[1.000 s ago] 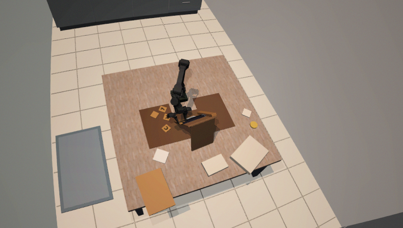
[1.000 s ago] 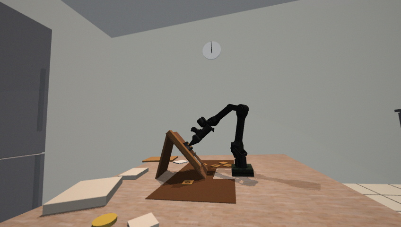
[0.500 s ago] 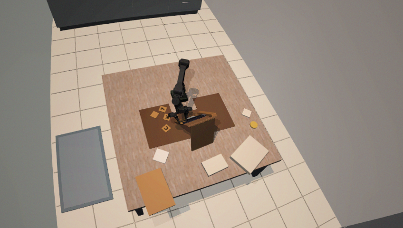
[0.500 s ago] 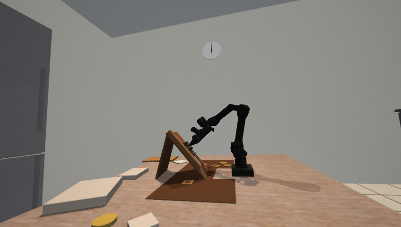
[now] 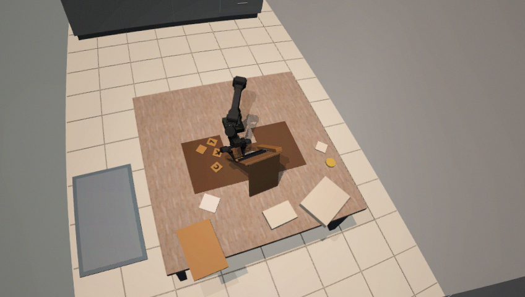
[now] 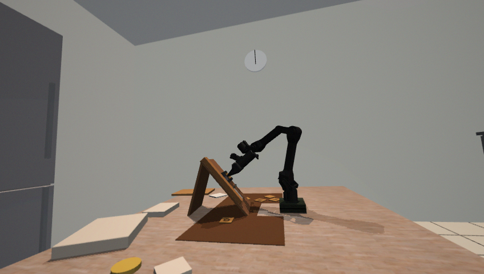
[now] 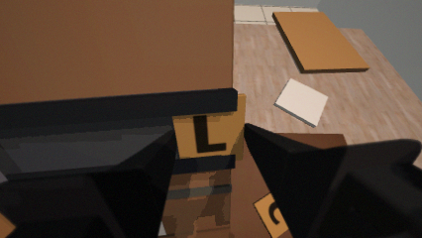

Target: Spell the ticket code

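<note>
My gripper tip is 110 mm to the right of the white ticket, 90 mm above it and 60 mm past it. Also, from my gripper tip: c tile 170 mm below, 110 mm to the right, 90 mm behind; then cream slab 370 mm ahead, 160 mm below, 100 mm to the left; then orange panel 400 mm to the right, 350 mm ahead, 160 mm below.
</note>
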